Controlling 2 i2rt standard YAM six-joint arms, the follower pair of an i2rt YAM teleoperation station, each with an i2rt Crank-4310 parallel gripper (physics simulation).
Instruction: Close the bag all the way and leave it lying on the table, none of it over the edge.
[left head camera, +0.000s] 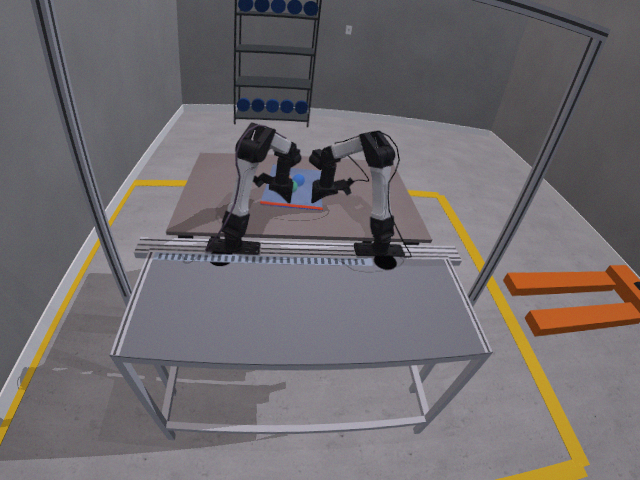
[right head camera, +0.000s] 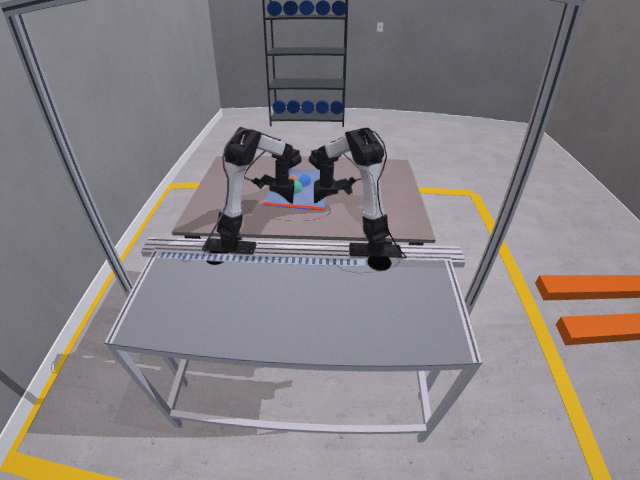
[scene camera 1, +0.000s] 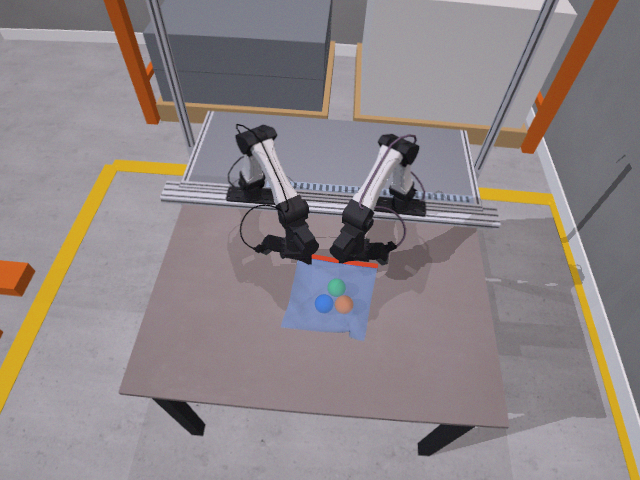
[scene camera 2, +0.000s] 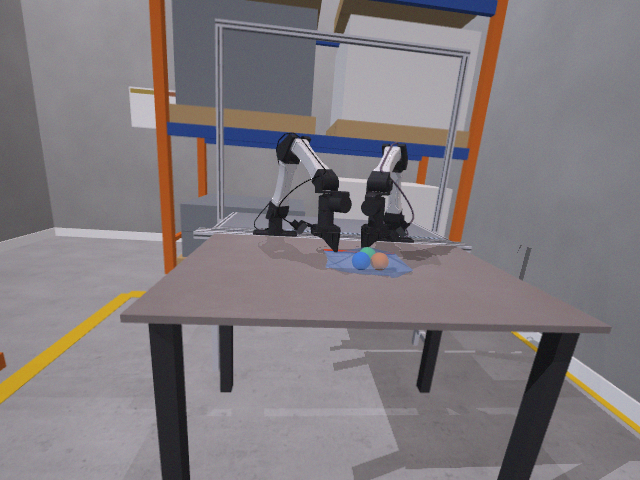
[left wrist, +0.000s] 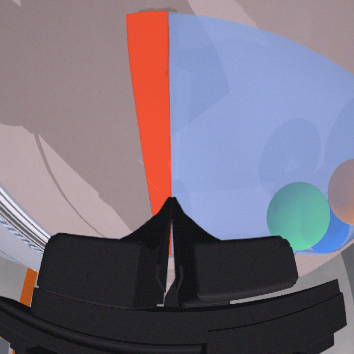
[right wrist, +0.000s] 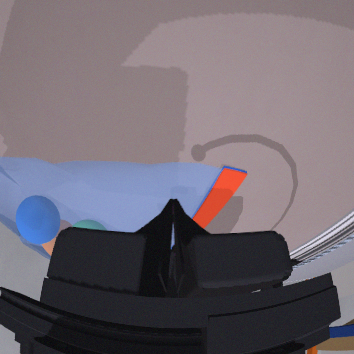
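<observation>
The translucent blue bag (left head camera: 304, 198) (scene camera 1: 310, 281) (left wrist: 215, 150) (right wrist: 140, 185) lies flat on the table (scene camera 1: 413, 361), clear of its edges. Its red strip (scene camera 1: 361, 265) (left wrist: 152, 100) (right wrist: 222, 195) runs along the side nearest the arm bases. A green ball (scene camera 1: 336, 287), a blue ball (scene camera 1: 323, 303) and an orange ball (scene camera 1: 343, 304) are at the bag's middle. My left gripper (scene camera 1: 340, 261) (left wrist: 171, 199) is shut, tips at the strip's inner edge. My right gripper (scene camera 1: 310, 262) (right wrist: 173, 201) is shut, tips over the bag beside the strip. Whether film is pinched is hidden.
The grey workbench (left head camera: 299, 310) and the metal rail (scene camera 1: 178, 192) stand behind the arms. The table's far edge (scene camera 2: 361, 324) is well away from the bag. One bag corner (scene camera 1: 357, 334) is slightly crumpled. The two wrists are close together above the strip.
</observation>
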